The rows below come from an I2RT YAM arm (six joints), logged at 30 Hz.
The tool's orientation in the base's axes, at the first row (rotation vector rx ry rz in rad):
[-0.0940, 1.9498, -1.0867]
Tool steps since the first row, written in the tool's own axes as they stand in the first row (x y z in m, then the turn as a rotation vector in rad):
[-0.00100, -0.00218, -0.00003, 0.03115, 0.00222, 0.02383]
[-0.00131, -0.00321, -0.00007, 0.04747, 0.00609, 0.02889]
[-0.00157, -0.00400, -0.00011, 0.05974, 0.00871, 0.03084]
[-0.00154, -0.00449, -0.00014, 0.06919, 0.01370, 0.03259]
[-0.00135, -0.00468, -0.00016, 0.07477, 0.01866, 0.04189]
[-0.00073, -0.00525, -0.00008, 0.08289, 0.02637, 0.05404]
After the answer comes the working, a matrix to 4 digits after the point.
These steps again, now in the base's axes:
[-0.00011, -0.00088, 0.00223, -0.00120, -0.02798, -0.02755]
[-0.00029, -0.00135, 0.00318, -0.00630, -0.03612, -0.04220]
[-0.00041, -0.00169, 0.00393, -0.01157, -0.04121, -0.05257]
[-0.00061, -0.00199, 0.00427, -0.01448, -0.04347, -0.06275]
[-0.00080, -0.00218, 0.00429, -0.00959, -0.04896, -0.07214]
[-0.00131, -0.00285, 0.00427, -0.00332, -0.05574, -0.08584]

The tool's axes in the first row as the columns of a matrix, in the base's axes (rounded; the answer above uses it unrounded):
[-0.6129, 0.3239, 0.7207]
[-0.4426, 0.6149, -0.6527]
[-0.6546, -0.7190, -0.2335]

